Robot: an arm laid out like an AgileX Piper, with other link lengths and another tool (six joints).
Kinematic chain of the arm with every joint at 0, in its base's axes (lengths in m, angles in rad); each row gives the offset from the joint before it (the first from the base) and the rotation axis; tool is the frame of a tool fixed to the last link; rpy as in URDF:
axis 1: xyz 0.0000 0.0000 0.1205 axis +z
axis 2: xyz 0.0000 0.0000 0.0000 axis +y
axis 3: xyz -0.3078 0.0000 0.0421 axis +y
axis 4: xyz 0.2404 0.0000 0.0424 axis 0.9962 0 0.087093
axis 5: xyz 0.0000 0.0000 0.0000 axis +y
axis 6: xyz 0.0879 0.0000 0.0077 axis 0.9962 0 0.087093
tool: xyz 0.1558 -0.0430 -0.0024 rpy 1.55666 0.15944 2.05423
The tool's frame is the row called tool.
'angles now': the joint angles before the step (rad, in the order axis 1, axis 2, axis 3, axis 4, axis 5, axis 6). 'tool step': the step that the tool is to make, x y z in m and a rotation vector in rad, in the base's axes. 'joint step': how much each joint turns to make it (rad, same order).
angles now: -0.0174 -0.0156 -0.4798 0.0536 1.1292 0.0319
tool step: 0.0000 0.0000 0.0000 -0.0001 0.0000 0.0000
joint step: -0.0001 0.0000 0.0000 0.0001 0.0000 -0.0002
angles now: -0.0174 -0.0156 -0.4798 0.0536 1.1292 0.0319
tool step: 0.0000 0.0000 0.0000 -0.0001 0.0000 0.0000
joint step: -0.0001 0.0000 0.0000 0.0001 0.0000 -0.0002
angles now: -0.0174 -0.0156 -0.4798 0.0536 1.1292 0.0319
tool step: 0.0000 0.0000 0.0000 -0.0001 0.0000 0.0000
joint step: -0.0001 0.0000 0.0000 0.0001 0.0000 -0.0002
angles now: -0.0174 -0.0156 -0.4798 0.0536 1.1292 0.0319
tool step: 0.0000 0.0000 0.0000 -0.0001 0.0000 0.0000
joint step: -0.0001 0.0000 0.0000 0.0001 0.0000 -0.0002
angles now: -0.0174 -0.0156 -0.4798 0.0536 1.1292 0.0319
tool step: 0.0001 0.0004 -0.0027 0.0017 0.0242 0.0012
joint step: 0.0002 0.0187 0.0001 0.0016 0.0054 0.0002
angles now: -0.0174 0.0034 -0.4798 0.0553 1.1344 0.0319
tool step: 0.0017 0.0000 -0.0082 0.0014 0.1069 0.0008
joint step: 0.0005 0.0995 -0.0076 -0.0004 0.0151 0.0004
